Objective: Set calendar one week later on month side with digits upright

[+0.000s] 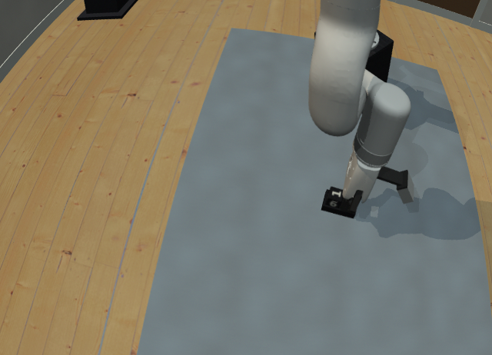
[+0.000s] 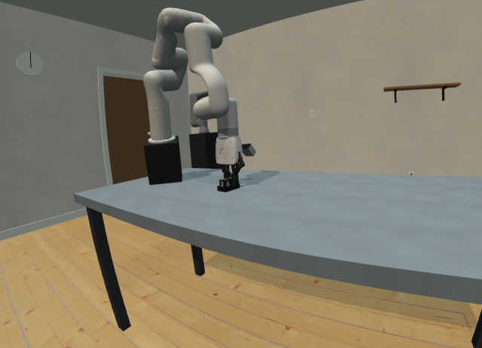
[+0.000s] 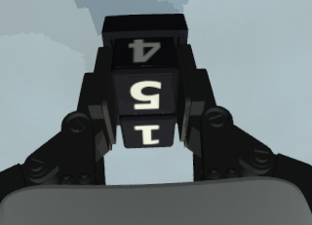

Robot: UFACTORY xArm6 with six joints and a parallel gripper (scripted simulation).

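The black tray is 3 cm below my hand and 2 cm to the right of it.
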